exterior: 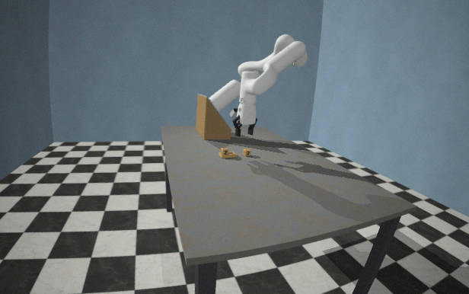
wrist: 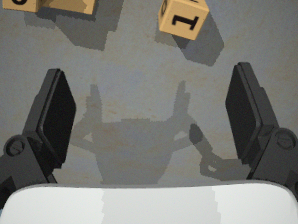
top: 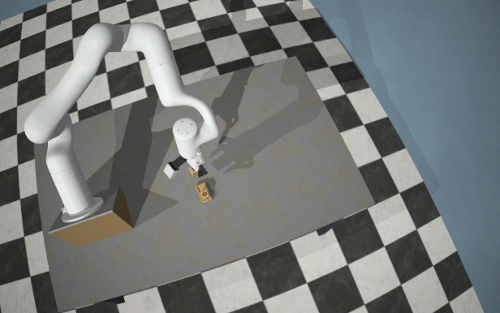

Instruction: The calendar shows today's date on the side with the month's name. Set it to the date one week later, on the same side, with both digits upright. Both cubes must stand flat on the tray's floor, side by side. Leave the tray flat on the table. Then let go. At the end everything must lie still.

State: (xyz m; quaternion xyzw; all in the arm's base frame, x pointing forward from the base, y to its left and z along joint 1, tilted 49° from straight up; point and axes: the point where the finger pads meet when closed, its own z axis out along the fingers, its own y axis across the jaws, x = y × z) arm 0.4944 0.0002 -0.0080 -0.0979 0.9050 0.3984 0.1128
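Right now the tray is 11 cm below my hand, 8 cm to the right of it and 1 cm behind it.
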